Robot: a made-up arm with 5 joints.
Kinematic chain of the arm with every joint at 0, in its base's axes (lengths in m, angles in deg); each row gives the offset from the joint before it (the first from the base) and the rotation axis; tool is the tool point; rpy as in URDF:
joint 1: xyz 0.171 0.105 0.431 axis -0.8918 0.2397 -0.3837
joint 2: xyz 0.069 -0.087 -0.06 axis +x
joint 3: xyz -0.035 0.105 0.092 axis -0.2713 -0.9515 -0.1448
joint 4: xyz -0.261 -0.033 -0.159 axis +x
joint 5: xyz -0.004 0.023 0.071 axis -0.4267 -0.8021 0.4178
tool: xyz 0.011 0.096 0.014 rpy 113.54 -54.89 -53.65
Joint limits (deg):
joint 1: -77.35..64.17
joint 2: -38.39..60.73
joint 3: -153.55..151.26
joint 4: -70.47..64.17
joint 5: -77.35..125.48
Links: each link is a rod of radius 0.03 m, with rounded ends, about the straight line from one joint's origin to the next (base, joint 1, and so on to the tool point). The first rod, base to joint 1, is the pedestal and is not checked.
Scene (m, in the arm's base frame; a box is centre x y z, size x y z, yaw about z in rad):
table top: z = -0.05
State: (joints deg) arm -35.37 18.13 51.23 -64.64 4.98
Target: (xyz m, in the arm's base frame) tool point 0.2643 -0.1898 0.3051
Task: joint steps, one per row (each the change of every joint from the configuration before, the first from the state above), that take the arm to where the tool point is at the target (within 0.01 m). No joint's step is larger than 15 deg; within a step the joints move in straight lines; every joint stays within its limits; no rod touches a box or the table.
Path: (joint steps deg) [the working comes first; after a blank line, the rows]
Joints at the target: 64.17 -6.39 83.48 -60.55 -23.07
Straight joint move there: clear.

1: 14.22 -3.50 4.61 0.58 -4.01
2: 14.22 -3.51 4.60 0.59 -4.00
3: 14.22 -3.50 4.61 0.58 -4.01
4: 14.22 -3.50 4.61 0.59 -4.01
5: 14.22 -3.50 4.60 0.58 -4.01
6: 14.22 -3.51 4.61 0.59 -4.00
7: 14.22 -3.50 4.61 0.58 -4.01

